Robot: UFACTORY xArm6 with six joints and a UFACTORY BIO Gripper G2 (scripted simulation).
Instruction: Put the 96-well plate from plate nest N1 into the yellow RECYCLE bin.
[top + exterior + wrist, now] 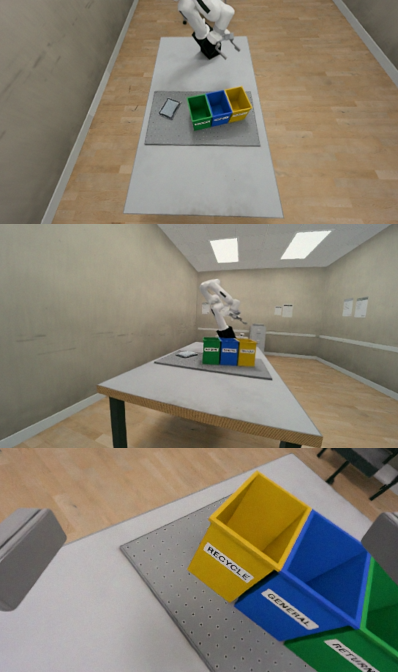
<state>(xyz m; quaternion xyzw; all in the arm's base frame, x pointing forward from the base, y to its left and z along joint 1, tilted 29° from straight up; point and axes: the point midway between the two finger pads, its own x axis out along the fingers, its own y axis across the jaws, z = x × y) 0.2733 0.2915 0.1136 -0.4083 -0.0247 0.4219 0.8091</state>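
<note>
Right now the clear 96-well plate is 29 cm ahead of my hand, 40 cm to the right of it and 32 cm below it. Round my hand: yellow recycle bin (24 cm ahead, 8 cm to the left, 25 cm below); then blue bin (29 cm ahead, 4 cm to the right, 25 cm below); then green bin (34 cm ahead, 16 cm to the right, 25 cm below).
</note>
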